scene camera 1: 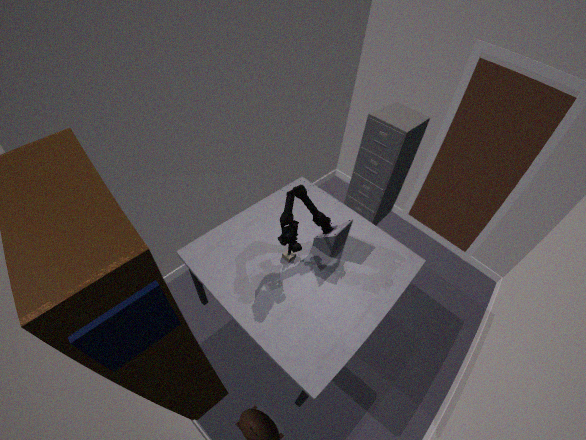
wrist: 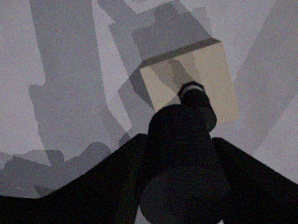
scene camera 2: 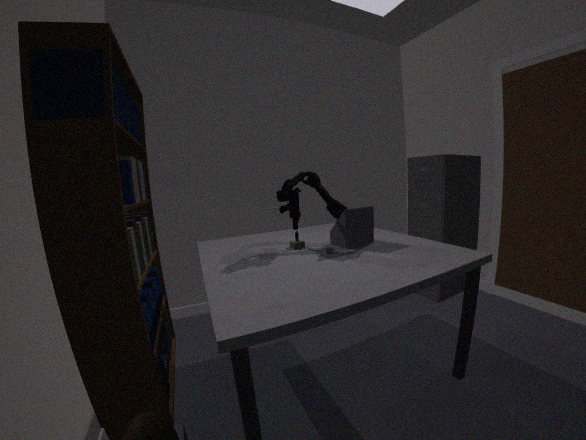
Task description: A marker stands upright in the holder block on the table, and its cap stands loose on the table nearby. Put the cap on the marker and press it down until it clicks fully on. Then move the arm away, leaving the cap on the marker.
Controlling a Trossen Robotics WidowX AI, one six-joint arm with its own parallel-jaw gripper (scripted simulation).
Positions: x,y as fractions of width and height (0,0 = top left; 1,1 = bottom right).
My gripper (wrist: 0.60,0.65) holds a dark cap.
